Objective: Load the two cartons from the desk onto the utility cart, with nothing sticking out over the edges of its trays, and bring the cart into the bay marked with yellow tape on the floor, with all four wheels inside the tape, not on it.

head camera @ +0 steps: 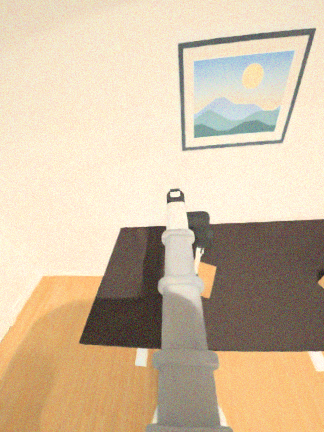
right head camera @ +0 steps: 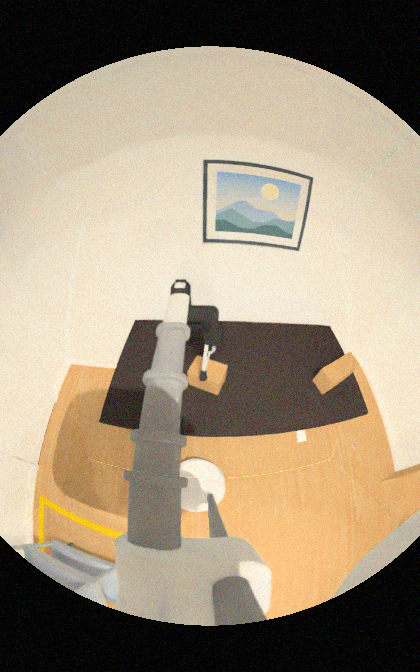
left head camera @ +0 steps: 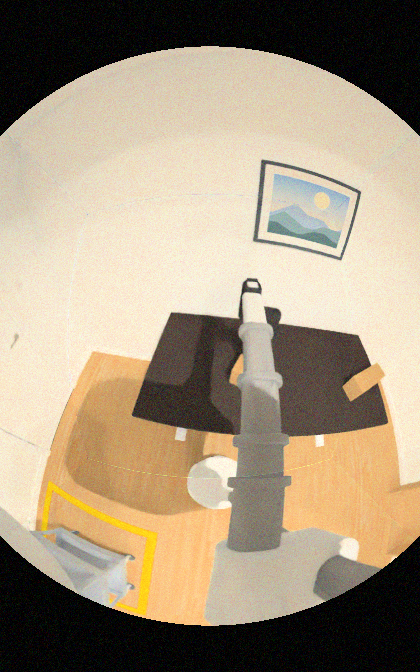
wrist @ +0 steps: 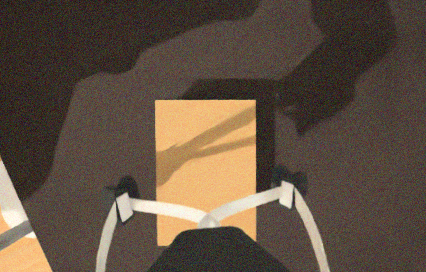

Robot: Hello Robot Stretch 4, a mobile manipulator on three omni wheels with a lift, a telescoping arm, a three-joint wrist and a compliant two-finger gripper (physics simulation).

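Frame: origin at the robot's base, x left, y back, z up, level; centimetres.
Seen in the pictures: gripper, fingertip midpoint: point(head camera: 198, 268) point(wrist: 205, 185).
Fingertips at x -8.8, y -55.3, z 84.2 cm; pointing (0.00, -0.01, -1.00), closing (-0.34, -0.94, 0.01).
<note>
A point is followed by its place in that frame.
One tan carton point(head camera: 208, 286) @(y -48.0, x -12.3, z 80.3 cm) point(left head camera: 235, 371) point(right head camera: 216, 379) point(wrist: 215, 175) @(y -56.5, x -8.9, z 81.0 cm) lies on the dark desk point(head camera: 265, 310) @(y -41.1, x -37.8, z 69.2 cm) point(left head camera: 320, 405) point(right head camera: 270, 405) point(wrist: 360, 210) @(y -76.1, x -26.8, z 69.2 cm). My gripper point(right head camera: 207, 366) point(wrist: 205, 185) @(y -55.3, x -8.8, z 84.2 cm) is open above this carton, its fingertips apart beyond the carton's two long sides in the wrist view. Their height against the carton is unclear. The other carton point(head camera: 321, 282) @(y -52.0, x -69.3, z 71.2 cm) point(left head camera: 364, 383) point(right head camera: 334, 374) sits near the desk's right end. The grey-blue cart point(left head camera: 95, 562) point(right head camera: 80, 567) stands at the lower left, over the yellow tape bay point(left head camera: 150, 565) point(right head camera: 85, 521). Part of the cart is cut off, and not all its wheels show.
A white round object point(left head camera: 210, 482) point(right head camera: 202, 485) stands on the floor before the desk. A framed picture point(head camera: 237, 95) @(y -104.2, x -32.4, z 147.2 cm) point(left head camera: 307, 210) point(right head camera: 257, 205) hangs on the wall behind. A wooden piece point(left head camera: 407, 505) point(right head camera: 407, 485) shows at the right edge. My arm hides part of the desk.
</note>
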